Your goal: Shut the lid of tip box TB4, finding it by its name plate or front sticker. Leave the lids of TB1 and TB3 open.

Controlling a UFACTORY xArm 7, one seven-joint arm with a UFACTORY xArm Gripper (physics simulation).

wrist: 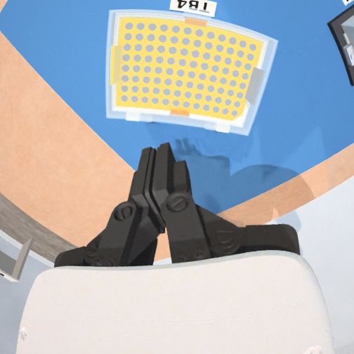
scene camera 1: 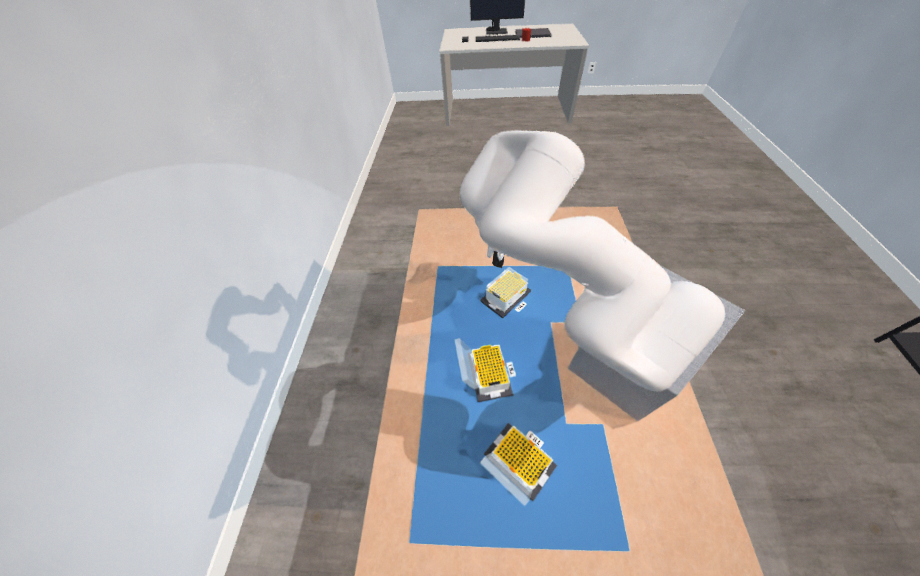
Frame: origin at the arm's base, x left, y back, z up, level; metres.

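Where they show: gripper, fingertip midpoint: (scene camera 1: 498, 265).
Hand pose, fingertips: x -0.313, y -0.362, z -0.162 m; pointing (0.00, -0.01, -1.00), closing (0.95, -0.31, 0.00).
Observation:
Each offset is from my fingertips to the top centre of the thing. "spot": to the spot under its first point. Level surfaces: height alone.
Tip box TB4 {dx +0.050, dy +0.041, dz -0.041 m} (scene camera 1: 503, 297) (wrist: 185, 67) stands at the far end of the blue mat, its yellow rack seen through the clear lid {spot: dx +0.027, dy +0.040, dz -0.042 m} (scene camera 1: 509, 279) (wrist: 111, 40). The lid lies down flat over the box. The name plate {spot: dx +0.090, dy +0.081, dz -0.116 m} (scene camera 1: 520, 307) (wrist: 193, 7) reads TB4 upside down in the wrist view. My gripper (scene camera 1: 498, 263) (wrist: 163, 163) is shut and empty, just beyond the box's hinge side, apart from the lid. The middle box {dx +0.333, dy -0.023, dz -0.044 m} (scene camera 1: 490, 367) has its clear lid (scene camera 1: 463, 362) standing open. The nearest box {dx +0.564, dy +0.058, dz -0.044 m} (scene camera 1: 522, 455) has its lid {spot: dx +0.627, dy +0.008, dz +0.025 m} (scene camera 1: 504, 480) open. Their plates are too small to read surely.
The blue mat {dz -0.119 m} (scene camera 1: 475, 522) lies on a tan surface {dz -0.122 m} (scene camera 1: 665, 502). The arm's base block (scene camera 1: 614, 390) is right of the mat. A corner of another box (wrist: 345, 47) shows at the wrist view's right edge. A desk (scene camera 1: 512, 44) stands at the back.

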